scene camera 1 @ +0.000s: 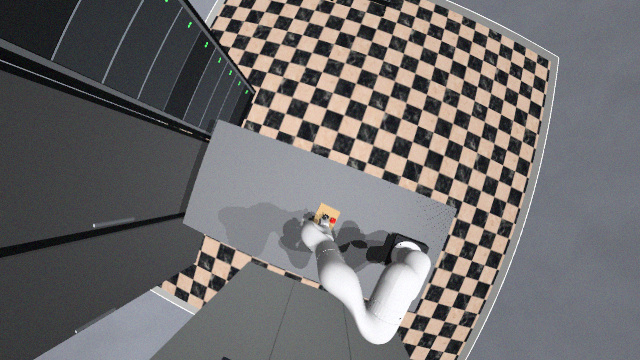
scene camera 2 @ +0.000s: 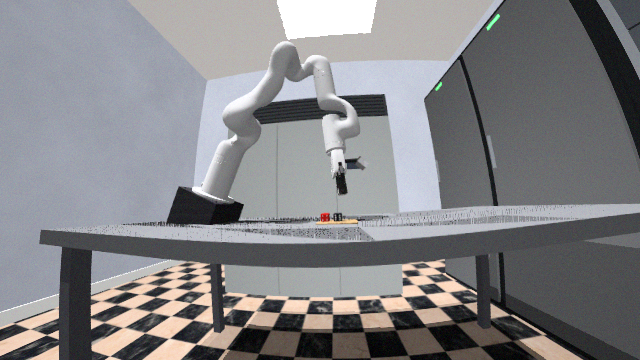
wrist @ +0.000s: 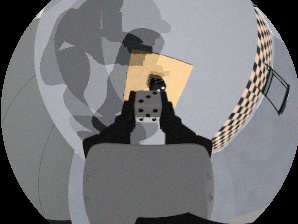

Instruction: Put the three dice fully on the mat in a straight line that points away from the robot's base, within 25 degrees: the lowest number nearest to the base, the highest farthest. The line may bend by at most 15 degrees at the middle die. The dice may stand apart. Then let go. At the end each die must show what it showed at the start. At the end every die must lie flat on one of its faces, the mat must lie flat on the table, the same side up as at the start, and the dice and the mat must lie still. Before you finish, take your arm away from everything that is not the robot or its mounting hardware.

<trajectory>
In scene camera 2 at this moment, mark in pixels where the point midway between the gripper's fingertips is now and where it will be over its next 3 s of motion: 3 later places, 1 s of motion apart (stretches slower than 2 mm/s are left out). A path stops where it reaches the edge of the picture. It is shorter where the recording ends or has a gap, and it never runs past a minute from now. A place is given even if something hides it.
My gripper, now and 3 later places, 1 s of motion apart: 342,194; 350,198; 350,218; 350,220
</trajectory>
